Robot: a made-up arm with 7 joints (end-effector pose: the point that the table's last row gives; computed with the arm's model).
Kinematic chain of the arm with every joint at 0, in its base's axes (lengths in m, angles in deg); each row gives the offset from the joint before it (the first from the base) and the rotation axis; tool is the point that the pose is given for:
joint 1: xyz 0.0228 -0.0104 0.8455 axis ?
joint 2: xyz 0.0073 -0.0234 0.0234 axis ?
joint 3: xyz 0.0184 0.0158 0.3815 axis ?
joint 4: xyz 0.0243 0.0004 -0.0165 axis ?
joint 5: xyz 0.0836 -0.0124 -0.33 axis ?
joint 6: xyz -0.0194 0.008 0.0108 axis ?
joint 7: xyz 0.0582 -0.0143 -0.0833 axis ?
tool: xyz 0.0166 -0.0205 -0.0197
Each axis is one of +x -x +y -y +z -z.
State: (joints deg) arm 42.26 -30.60 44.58 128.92 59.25 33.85 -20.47
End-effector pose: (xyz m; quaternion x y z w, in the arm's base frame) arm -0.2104 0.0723 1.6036 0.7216 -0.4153 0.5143 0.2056
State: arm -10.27 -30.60 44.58 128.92 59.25 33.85 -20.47
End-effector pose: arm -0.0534 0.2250 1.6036 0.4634 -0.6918 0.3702 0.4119
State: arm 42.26 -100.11 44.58 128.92 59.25 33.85 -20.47
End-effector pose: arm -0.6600 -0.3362 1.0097 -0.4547 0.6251 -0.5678 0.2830
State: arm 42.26 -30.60 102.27 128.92 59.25 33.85 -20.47
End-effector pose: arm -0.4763 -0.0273 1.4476 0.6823 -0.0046 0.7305 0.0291
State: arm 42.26 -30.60 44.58 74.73 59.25 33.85 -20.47
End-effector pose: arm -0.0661 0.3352 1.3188 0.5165 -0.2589 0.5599 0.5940
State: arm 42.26 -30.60 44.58 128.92 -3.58 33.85 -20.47
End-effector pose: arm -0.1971 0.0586 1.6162 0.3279 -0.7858 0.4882 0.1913
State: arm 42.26 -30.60 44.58 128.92 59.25 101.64 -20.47
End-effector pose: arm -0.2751 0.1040 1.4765 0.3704 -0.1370 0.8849 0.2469
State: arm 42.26 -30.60 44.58 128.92 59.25 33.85 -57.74
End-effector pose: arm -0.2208 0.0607 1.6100 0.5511 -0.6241 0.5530 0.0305
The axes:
joint 1: +z
joint 2: +y
joint 3: +z
joint 4: -y
joint 5: -z
joint 6: +y
joint 7: -z

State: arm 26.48 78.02 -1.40 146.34 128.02 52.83 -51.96
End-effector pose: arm 0.7581 0.3774 0.8386 0.7438 -0.2361 -0.0627 0.6222
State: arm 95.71 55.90 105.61 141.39 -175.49 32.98 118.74
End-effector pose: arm -0.2113 0.6064 1.3274 0.8428 -0.2496 0.2352 0.4147
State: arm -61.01 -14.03 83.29 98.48 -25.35 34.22 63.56
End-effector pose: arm 0.3988 0.1863 1.3745 0.1311 -0.5829 -0.1399 0.7896
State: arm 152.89 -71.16 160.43 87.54 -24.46 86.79 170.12
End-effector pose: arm 0.3018 -0.3446 0.6616 0.6381 0.0619 0.7581 0.1196
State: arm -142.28 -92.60 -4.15 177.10 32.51 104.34 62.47
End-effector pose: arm 0.5873 0.4023 0.9422 -0.6386 -0.7196 -0.1723 0.2114
